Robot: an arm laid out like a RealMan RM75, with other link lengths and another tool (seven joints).
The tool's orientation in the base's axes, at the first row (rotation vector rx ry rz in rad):
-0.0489, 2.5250, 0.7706
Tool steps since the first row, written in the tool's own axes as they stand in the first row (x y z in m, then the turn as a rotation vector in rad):
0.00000, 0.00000, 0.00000, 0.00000, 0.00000, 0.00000
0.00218, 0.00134, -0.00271, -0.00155, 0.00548, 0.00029
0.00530, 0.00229, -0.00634, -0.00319, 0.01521, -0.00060
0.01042, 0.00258, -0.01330, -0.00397, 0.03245, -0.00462
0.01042, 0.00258, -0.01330, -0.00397, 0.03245, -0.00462
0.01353, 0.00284, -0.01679, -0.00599, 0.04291, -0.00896
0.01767, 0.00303, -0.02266, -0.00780, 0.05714, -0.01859
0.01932, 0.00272, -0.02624, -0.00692, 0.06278, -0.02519
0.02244, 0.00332, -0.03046, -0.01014, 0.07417, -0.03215
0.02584, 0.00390, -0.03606, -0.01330, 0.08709, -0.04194
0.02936, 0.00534, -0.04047, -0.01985, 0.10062, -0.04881
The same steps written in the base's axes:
0.00000, 0.00000, 0.00000, 0.00000, 0.00000, 0.00000
-0.00336, -0.00009, 0.00161, 0.00054, 0.00459, 0.00334
-0.00789, -0.00089, 0.00324, -0.00011, 0.01211, 0.00976
-0.01556, -0.00381, 0.00597, -0.00423, 0.02436, 0.02189
-0.01556, -0.00381, 0.00597, -0.00423, 0.02436, 0.02189
-0.01989, -0.00511, 0.00715, -0.00622, 0.03061, 0.03134
-0.02619, -0.00764, 0.00951, -0.01143, 0.03723, 0.04642
-0.02919, -0.00963, 0.01115, -0.01614, 0.03854, 0.05364
-0.03393, -0.01104, 0.01302, -0.01842, 0.04405, 0.06601
-0.03952, -0.01317, 0.01573, -0.02229, 0.04934, 0.08117
-0.04484, -0.01394, 0.01799, -0.02199, 0.05634, 0.09614

